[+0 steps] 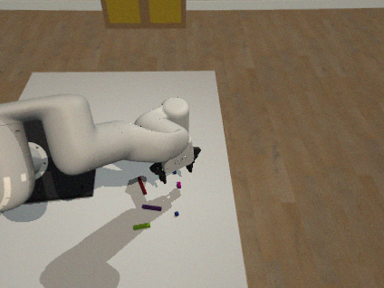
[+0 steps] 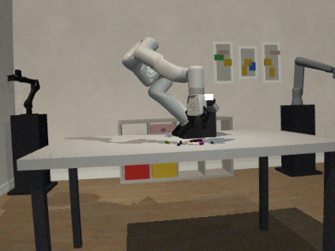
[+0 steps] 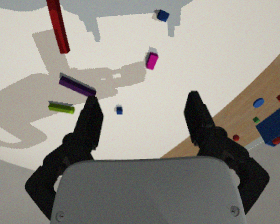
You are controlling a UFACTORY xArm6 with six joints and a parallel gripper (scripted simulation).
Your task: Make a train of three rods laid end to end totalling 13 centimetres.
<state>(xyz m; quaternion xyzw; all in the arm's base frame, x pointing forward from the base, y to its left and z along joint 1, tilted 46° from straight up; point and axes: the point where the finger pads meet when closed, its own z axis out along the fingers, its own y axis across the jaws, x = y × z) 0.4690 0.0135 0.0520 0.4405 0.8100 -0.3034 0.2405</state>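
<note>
My hand is 10 mm short of the magenta rod, 10 mm to the right of it and 80 mm above it. The rest, counted from my hand: red rod 120 mm behind, 10 mm to the left, 80 mm below; purple rod 80 mm behind, 80 mm to the right, 80 mm below; lime rod 100 mm behind, 140 mm to the right, 80 mm below.
</note>
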